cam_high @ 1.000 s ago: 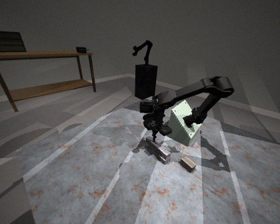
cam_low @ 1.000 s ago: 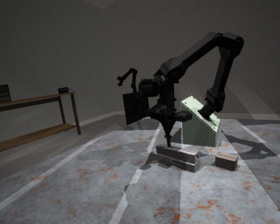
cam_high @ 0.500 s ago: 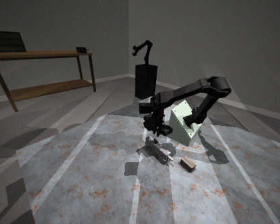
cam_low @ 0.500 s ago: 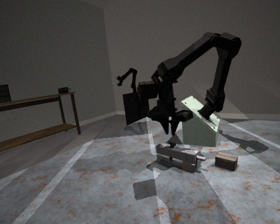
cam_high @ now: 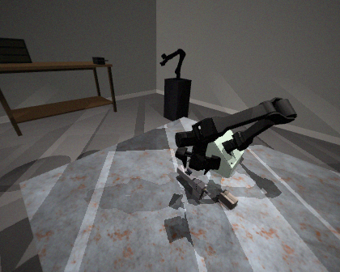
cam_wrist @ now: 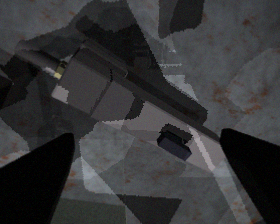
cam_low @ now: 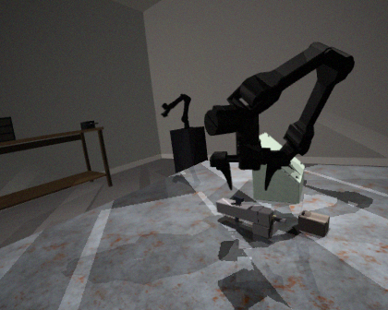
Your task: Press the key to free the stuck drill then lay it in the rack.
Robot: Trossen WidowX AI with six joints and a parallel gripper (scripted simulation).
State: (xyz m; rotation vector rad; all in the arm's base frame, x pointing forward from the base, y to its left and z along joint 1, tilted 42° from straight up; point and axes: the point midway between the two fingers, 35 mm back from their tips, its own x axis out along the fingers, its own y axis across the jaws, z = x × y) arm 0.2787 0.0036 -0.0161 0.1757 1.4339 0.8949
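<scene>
The drill is 1 cm behind my gripper tip, 4 cm to the left of it and 7 cm below it. Also, from my gripper tip: dark key 2 cm behind, 5 cm to the right, 7 cm below; rack 7 cm behind, 16 cm to the left, 10 cm below.
</scene>
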